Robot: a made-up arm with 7 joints. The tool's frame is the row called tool.
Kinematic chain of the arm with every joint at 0, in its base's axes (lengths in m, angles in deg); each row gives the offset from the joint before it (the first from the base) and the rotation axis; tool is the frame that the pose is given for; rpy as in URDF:
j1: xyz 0 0 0.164 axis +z
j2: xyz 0 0 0 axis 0 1 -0.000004
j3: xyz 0 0 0.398 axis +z
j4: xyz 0.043 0 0 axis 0 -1 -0.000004
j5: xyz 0.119 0 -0.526 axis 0 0.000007 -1
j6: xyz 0 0 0 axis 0 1 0.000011
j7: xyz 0.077 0 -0.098 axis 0 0.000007 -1
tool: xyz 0 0 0 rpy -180 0 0
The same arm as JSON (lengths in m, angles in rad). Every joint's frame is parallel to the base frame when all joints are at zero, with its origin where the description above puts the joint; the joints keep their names.
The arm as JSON. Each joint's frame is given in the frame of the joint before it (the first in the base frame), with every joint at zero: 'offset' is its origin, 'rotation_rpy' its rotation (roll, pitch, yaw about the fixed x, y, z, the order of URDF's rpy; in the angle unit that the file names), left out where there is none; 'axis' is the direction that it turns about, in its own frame. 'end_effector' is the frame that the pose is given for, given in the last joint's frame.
{"length_unit": "m", "angle_unit": "rad", "chain": [
  {"id": "j1", "offset": [0.0, 0.0, 0.164], "axis": "+z"},
  {"id": "j2", "offset": [0.0, 0.0, 0.0], "axis": "+y"},
  {"id": "j3", "offset": [0.0, 0.0, 0.398], "axis": "+z"},
  {"id": "j4", "offset": [0.043, 0.0, 0.0], "axis": "-y"},
  {"id": "j5", "offset": [0.119, 0.0, -0.526], "axis": "-z"},
  {"id": "j6", "offset": [0.0, 0.0, 0.0], "axis": "+y"},
  {"id": "j7", "offset": [0.077, 0.0, -0.098], "axis": "-z"}
], "end_effector": {"offset": [0.0, 0.0, 0.0], "rotation_rpy": [3.1416, 0.0, 0.0]}}

